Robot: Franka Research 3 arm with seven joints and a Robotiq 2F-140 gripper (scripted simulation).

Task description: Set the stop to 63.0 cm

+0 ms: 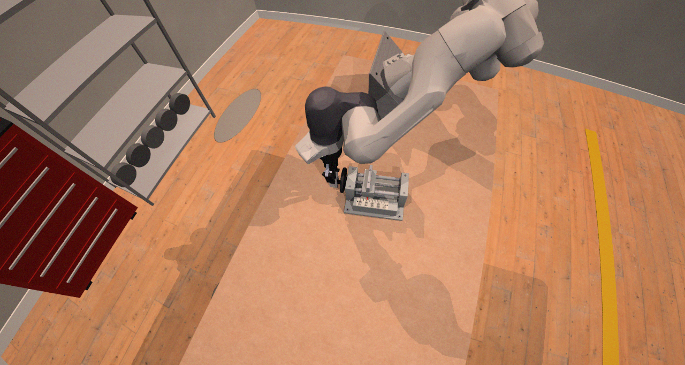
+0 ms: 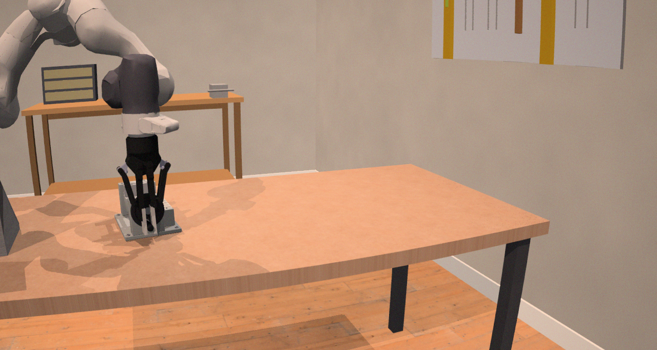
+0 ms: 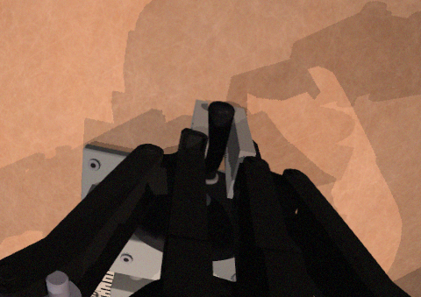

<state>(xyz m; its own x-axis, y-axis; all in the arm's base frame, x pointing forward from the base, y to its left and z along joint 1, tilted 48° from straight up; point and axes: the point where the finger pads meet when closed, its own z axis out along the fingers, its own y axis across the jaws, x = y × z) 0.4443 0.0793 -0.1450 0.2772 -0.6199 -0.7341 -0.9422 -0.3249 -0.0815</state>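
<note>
Right now my hand is 20 mm past the sliding stop, 120 mm to the right of it and 30 mm below it. The rest, counted from my hand: black handwheel: 20 mm to the left, 10 mm below.
</note>
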